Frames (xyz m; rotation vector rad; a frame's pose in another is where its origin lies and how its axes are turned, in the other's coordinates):
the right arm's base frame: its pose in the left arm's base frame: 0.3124 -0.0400 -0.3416 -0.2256 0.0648 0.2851
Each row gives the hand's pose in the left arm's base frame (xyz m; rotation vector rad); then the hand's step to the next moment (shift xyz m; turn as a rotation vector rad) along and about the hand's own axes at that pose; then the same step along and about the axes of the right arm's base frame.
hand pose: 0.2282 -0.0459 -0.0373 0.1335 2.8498 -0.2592
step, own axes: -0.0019 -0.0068 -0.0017 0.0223 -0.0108 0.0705
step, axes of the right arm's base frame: -0.0015 -0.0069 0.0017 -0.0032 -0.0048 -0.0745
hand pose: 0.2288 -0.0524 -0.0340 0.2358 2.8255 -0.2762
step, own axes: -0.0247 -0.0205 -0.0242 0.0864 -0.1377 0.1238
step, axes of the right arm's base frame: 0.0043 -0.0276 0.0289 -0.0997 -0.0920 -0.1528
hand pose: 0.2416 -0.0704 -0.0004 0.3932 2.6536 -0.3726
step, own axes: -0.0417 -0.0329 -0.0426 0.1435 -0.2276 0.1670
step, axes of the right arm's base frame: -0.0039 -0.0399 0.0550 -0.1787 -0.1434 -0.2186
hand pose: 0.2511 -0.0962 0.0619 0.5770 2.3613 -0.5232
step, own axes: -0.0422 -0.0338 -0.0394 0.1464 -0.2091 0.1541
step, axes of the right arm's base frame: -0.0186 -0.0294 0.0571 -0.1716 -0.1234 -0.2103
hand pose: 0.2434 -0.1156 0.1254 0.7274 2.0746 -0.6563
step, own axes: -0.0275 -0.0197 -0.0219 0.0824 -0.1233 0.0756
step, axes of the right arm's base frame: -0.0164 -0.0107 0.0352 -0.1056 -0.0649 -0.1111
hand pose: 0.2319 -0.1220 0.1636 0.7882 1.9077 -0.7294
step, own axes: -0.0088 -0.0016 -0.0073 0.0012 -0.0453 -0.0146
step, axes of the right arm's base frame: -0.0020 0.0005 0.0114 -0.0467 -0.0061 0.0068
